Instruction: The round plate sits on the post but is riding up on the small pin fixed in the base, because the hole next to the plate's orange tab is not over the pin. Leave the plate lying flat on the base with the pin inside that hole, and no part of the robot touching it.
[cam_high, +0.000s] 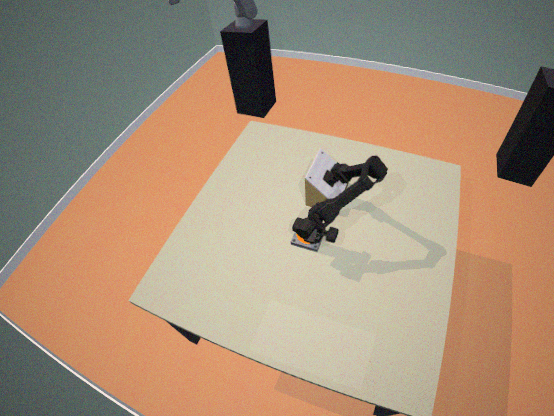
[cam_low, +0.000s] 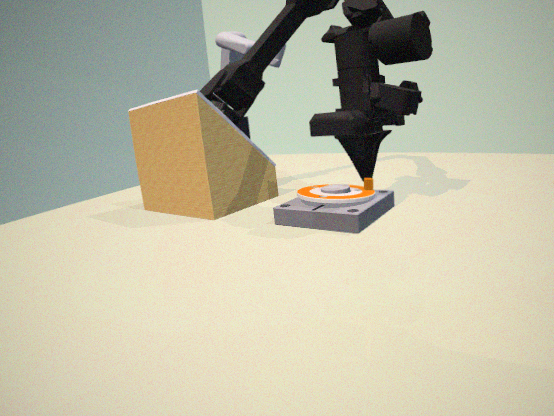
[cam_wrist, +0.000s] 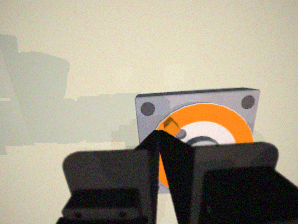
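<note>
Right now my gripper tip is 30 mm to the left of the round plate and 10 mm past it. Also, from my gripper tip: square grey base 40 mm to the right, 30 mm behind, 20 mm below.
</note>
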